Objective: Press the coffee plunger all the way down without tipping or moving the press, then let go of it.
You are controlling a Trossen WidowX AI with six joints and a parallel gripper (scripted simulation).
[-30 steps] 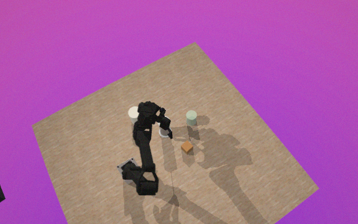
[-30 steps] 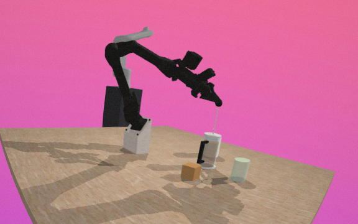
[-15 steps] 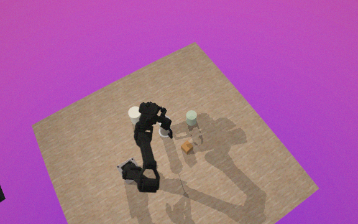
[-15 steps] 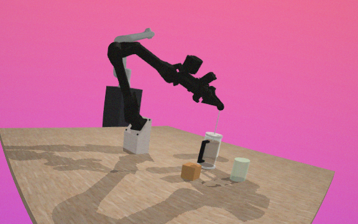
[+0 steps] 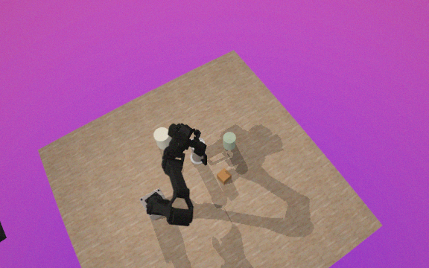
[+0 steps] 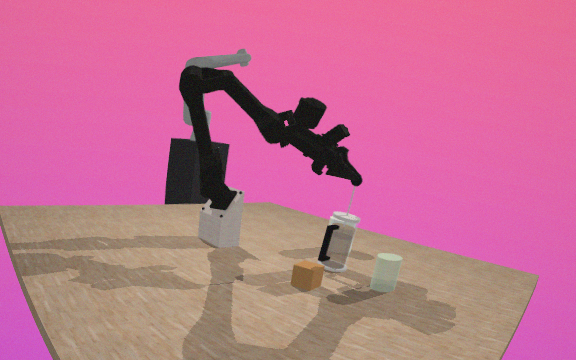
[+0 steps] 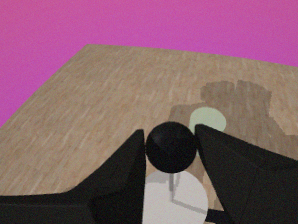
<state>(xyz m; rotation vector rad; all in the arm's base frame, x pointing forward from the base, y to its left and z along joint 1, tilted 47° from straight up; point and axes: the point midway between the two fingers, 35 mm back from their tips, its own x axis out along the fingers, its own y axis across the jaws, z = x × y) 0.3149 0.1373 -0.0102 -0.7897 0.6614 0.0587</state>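
The coffee press lies 2 cm behind my gripper tip, 2 cm to the right of it and 12 cm below it. Also, from my gripper tip: white cylinder (12 cm behind, 17 cm to the left, 19 cm below).
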